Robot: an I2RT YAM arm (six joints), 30 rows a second.
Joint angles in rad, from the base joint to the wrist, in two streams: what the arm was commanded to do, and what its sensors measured. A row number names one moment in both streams.
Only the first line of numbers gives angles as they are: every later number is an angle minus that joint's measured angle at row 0.
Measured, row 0:
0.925, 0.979, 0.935, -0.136, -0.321, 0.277
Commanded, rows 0 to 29:
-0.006, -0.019, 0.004, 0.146, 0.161, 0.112
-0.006, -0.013, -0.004, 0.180, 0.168, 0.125
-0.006, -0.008, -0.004, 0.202, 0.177, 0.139
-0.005, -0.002, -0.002, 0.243, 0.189, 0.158
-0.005, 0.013, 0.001, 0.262, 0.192, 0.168
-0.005, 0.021, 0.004, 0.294, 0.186, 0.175
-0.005, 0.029, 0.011, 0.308, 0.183, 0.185
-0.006, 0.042, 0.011, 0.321, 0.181, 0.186
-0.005, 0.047, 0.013, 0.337, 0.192, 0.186
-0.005, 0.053, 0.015, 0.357, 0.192, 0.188
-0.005, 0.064, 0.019, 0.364, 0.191, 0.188
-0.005, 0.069, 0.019, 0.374, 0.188, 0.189
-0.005, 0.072, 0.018, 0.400, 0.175, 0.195
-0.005, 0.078, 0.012, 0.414, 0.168, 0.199
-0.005, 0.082, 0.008, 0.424, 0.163, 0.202
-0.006, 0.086, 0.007, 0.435, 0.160, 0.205
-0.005, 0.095, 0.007, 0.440, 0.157, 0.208
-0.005, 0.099, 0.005, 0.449, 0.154, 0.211
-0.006, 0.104, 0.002, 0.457, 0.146, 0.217
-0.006, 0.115, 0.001, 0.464, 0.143, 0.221
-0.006, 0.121, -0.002, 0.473, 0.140, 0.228
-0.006, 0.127, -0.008, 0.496, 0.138, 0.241
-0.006, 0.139, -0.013, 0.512, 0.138, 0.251
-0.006, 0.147, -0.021, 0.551, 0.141, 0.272
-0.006, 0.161, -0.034, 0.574, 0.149, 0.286
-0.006, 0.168, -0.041, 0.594, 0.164, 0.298
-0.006, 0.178, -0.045, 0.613, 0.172, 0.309
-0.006, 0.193, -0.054, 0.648, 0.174, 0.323
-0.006, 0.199, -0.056, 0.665, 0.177, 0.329
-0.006, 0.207, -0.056, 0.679, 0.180, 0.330
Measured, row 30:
-0.002, 0.189, -0.047, 0.533, 0.153, 0.288
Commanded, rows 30 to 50:
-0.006, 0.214, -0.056, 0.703, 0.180, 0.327
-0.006, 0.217, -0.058, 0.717, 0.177, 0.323
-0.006, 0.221, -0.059, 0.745, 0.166, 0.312
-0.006, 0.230, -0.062, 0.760, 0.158, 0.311
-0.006, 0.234, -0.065, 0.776, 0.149, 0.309
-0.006, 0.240, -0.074, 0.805, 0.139, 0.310
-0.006, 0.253, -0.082, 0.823, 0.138, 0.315
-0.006, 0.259, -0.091, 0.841, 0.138, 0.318
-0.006, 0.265, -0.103, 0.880, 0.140, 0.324
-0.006, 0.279, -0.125, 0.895, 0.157, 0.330
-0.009, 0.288, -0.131, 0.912, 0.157, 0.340
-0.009, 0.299, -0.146, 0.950, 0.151, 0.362
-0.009, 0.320, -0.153, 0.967, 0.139, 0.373
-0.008, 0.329, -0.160, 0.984, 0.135, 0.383
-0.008, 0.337, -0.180, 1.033, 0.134, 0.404
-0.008, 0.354, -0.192, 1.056, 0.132, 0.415
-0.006, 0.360, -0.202, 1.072, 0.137, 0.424
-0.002, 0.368, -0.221, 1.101, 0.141, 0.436
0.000, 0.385, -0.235, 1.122, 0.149, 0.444
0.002, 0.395, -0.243, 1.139, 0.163, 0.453
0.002, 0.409, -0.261, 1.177, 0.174, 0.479
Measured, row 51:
-0.002, 0.393, -0.239, 0.990, 0.141, 0.421
